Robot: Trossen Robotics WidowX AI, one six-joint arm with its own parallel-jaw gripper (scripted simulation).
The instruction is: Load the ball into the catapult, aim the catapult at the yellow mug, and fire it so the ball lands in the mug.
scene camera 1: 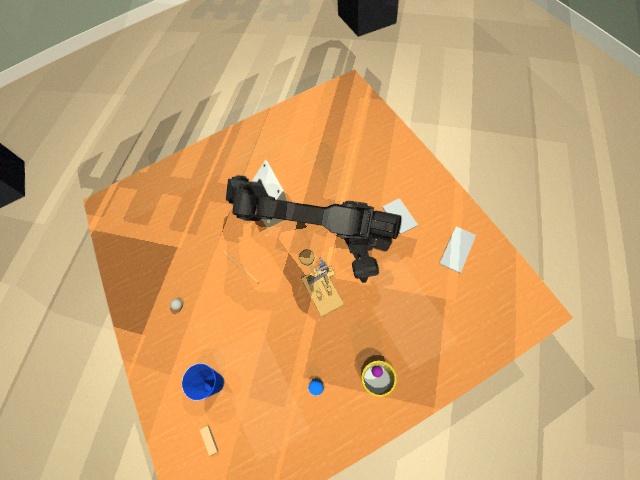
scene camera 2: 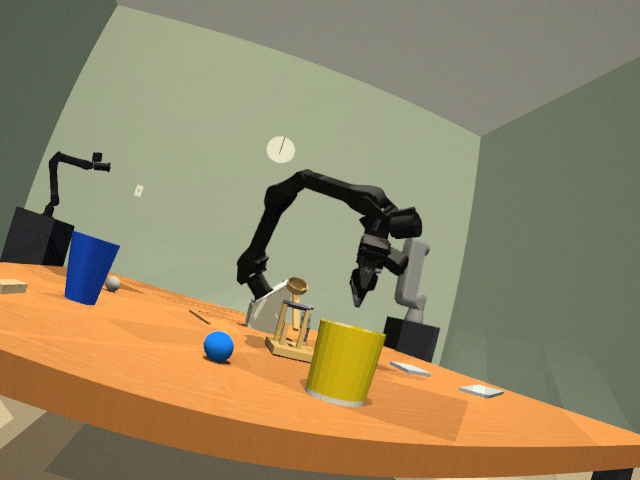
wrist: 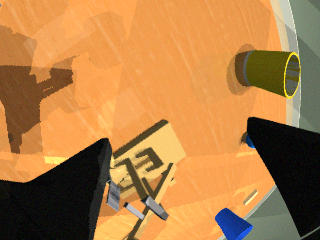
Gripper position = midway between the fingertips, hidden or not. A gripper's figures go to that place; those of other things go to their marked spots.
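Labels:
The gripper (scene camera 2: 359,298) is 80 cm from the lens, while a blue cup (scene camera 2: 90,259) stands 70 cm from the lens. A yellow mug (scene camera 2: 344,360) is 48 cm from the lens. The marked spots on the blue cup and the yellow mug are 46 cm apart.

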